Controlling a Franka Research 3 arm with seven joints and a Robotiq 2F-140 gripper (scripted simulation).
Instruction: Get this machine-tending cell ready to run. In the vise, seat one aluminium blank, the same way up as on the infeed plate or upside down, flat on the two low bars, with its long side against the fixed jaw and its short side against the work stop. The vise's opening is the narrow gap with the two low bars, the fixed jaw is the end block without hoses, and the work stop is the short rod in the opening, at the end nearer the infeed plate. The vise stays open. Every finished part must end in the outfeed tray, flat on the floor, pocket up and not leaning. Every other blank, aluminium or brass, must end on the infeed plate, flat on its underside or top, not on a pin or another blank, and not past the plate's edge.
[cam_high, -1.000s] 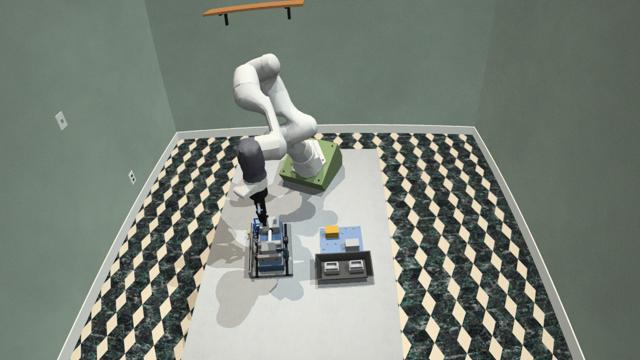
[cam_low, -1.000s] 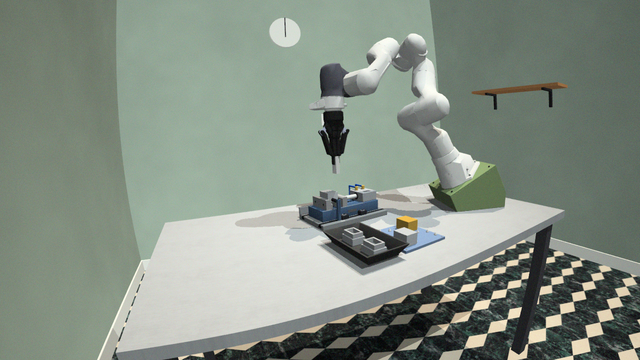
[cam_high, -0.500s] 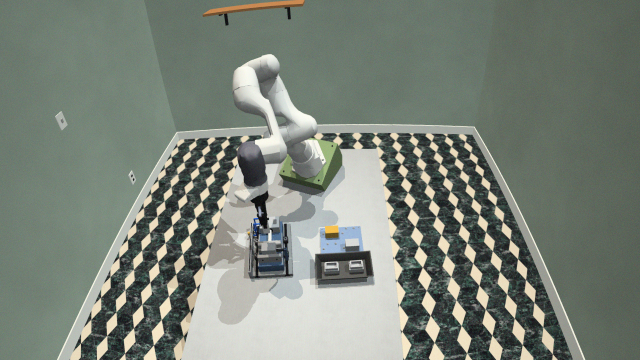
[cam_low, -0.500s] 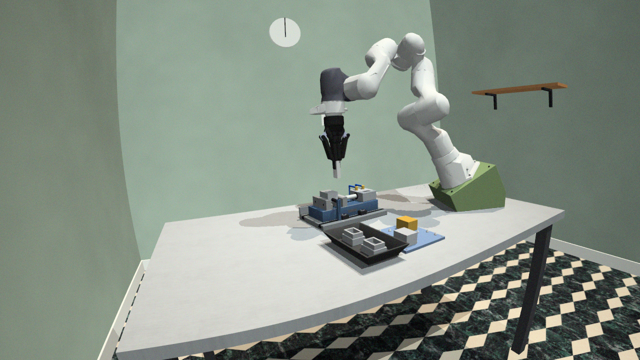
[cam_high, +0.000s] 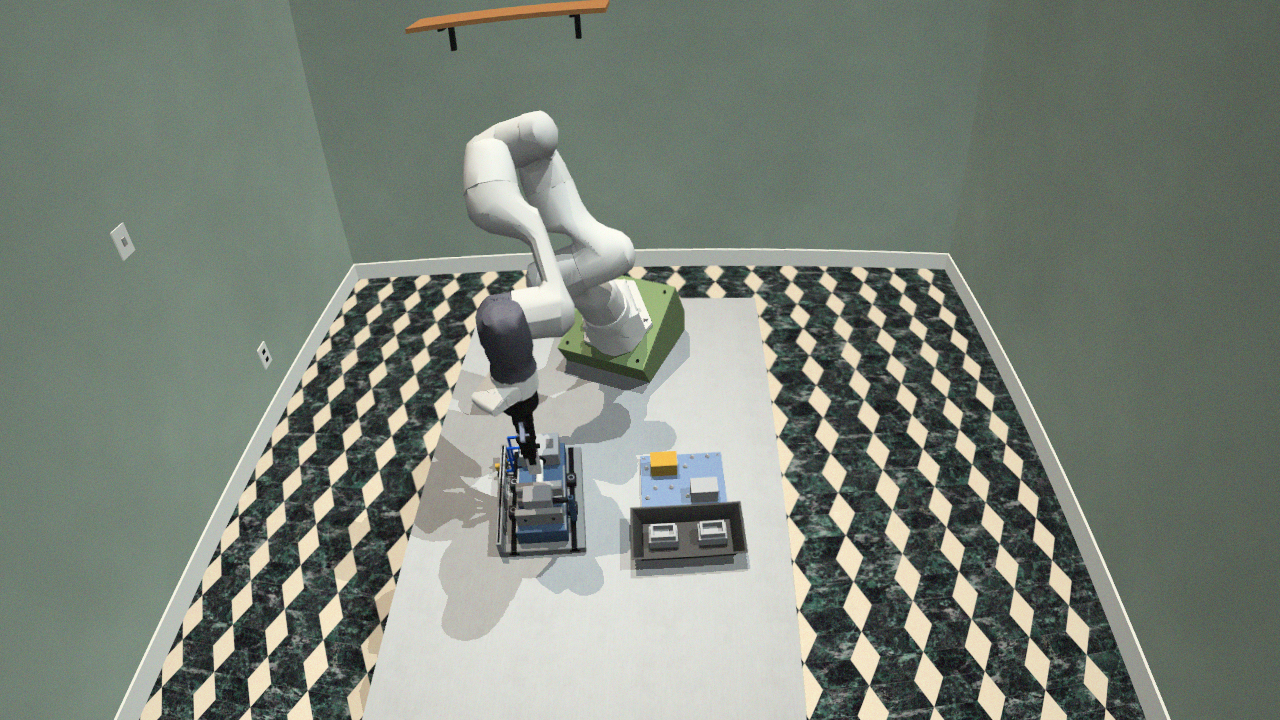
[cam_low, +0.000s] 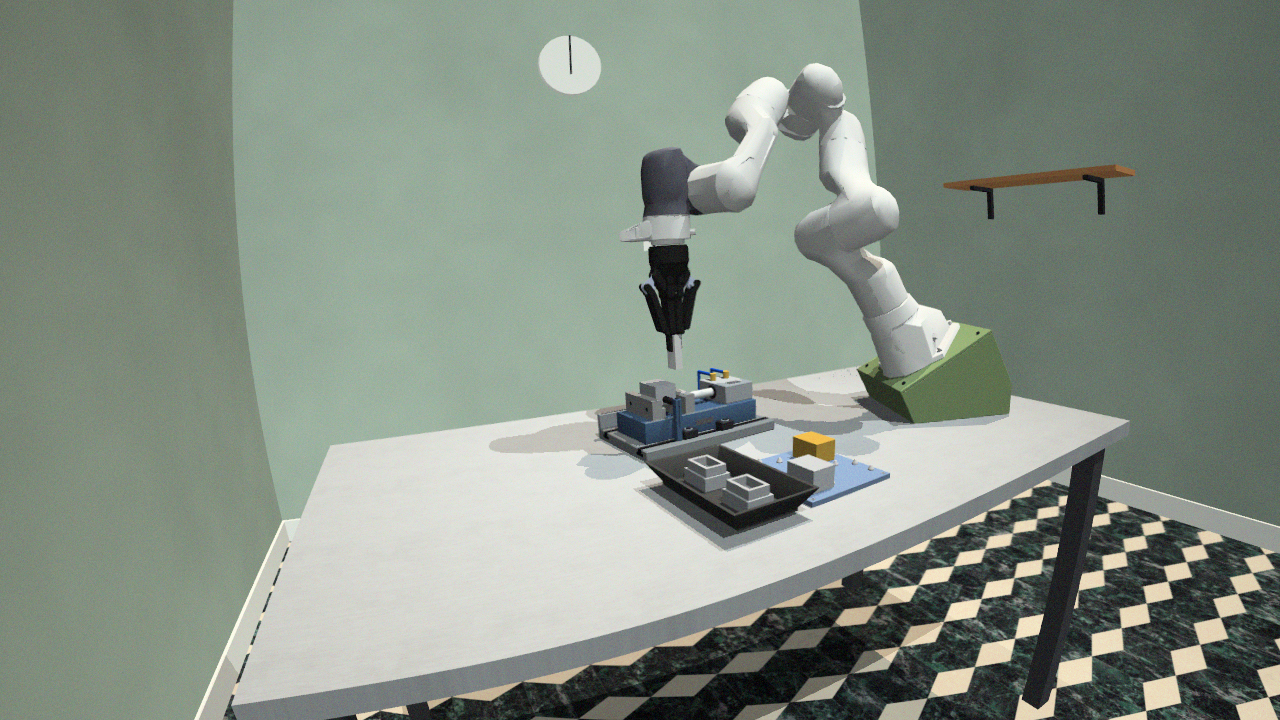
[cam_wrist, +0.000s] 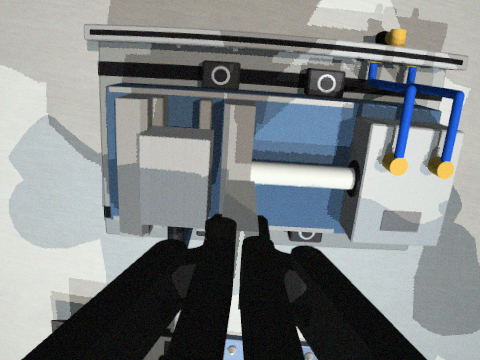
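Right now my hand is 4 cm short of the aluminium blank and 7 cm above it. Round my hand: hose block: 12 cm behind, 1 cm to the left, 9 cm below; white rod: 5 cm behind, 9 cm below; vise: 3 cm behind, 13 cm below.
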